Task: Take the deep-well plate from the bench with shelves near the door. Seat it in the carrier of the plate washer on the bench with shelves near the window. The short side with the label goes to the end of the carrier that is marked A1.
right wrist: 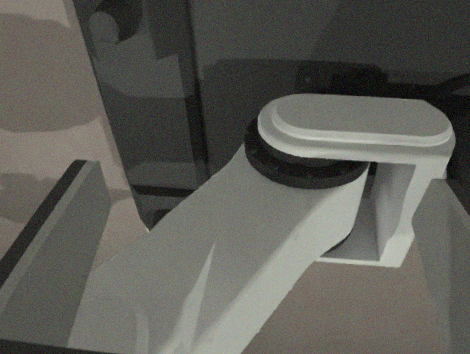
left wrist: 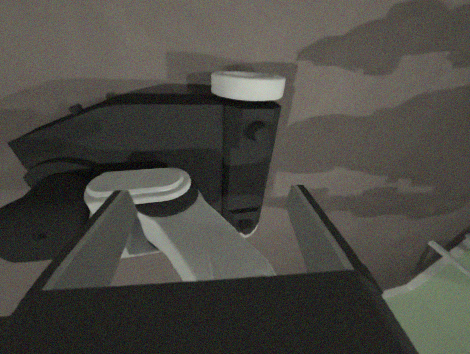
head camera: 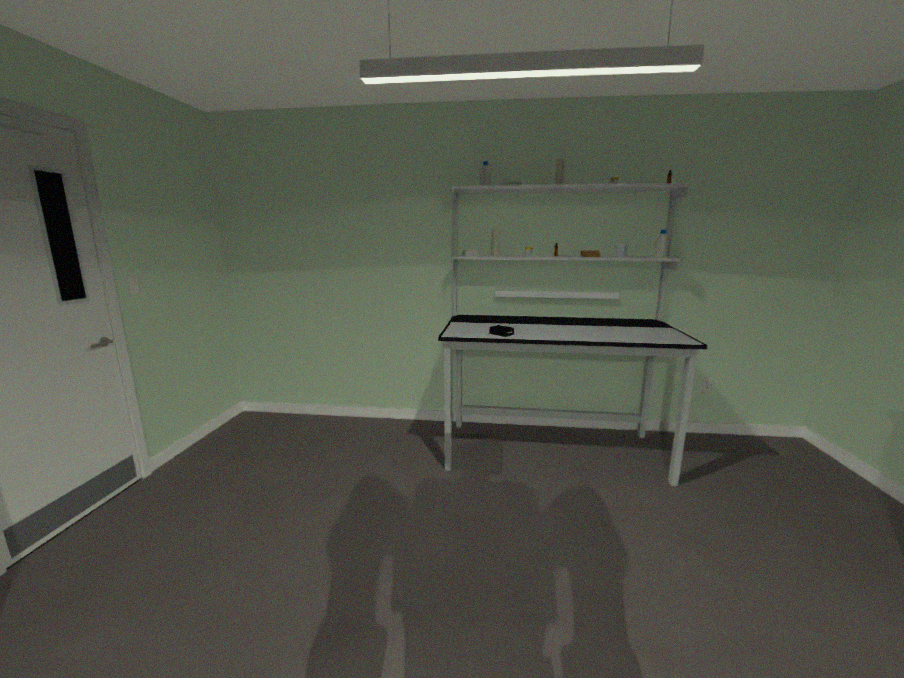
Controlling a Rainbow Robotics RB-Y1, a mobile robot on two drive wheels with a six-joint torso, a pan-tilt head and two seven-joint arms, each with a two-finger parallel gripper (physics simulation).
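Frame: origin at the robot's base, x ahead, y left, z up, level; millimetres.
Seen in the pictures: left gripper, between the fingertips: (left wrist: pixel 213 198); right gripper, between the fingertips: (right wrist: pixel 263 191).
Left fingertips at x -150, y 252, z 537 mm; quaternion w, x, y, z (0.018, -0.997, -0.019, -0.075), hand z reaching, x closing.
Observation:
A point is followed by its place in that frame.
A bench (head camera: pixel 584 333) @[z 916, x 2409, y -616 mm] with a white, black-edged top stands against the far wall, right of the door (head camera: pixel 43 379) @[z 816, x 1594, y 2188 mm], in the head view. A small black object (head camera: pixel 501 330) @[z 950, x 2297, y -95 mm] lies on the left part of its top; it is too small to tell whether it is the deep-well plate. The plate washer and its carrier do not show in the head view. My left gripper (left wrist: pixel 213 198) @[z 537, x -150, y 252 mm] is open, with no object between its fingers. My right gripper (right wrist: pixel 263 191) @[z 534, x -200, y -222 mm] is open and empty too. Both are well away from the bench, with my own arm and base behind their fingers.
Above the bench, an upper shelf (head camera: pixel 584 187) @[z 1810, x 2677, y -612 mm] and a lower shelf (head camera: pixel 569 258) @[z 1364, x 2663, y -544 mm] hold bottles and small containers. The bench's front legs (head camera: pixel 447 408) @[z 442, x 2275, y 232 mm] (head camera: pixel 682 423) @[z 423, x 2204, y -1181 mm] stand on the floor (head camera: pixel 219 525) @[z 1, x 1634, y 1401 mm]. A long lamp (head camera: pixel 533 64) @[z 2096, x 1528, y -149 mm] hangs from the ceiling.

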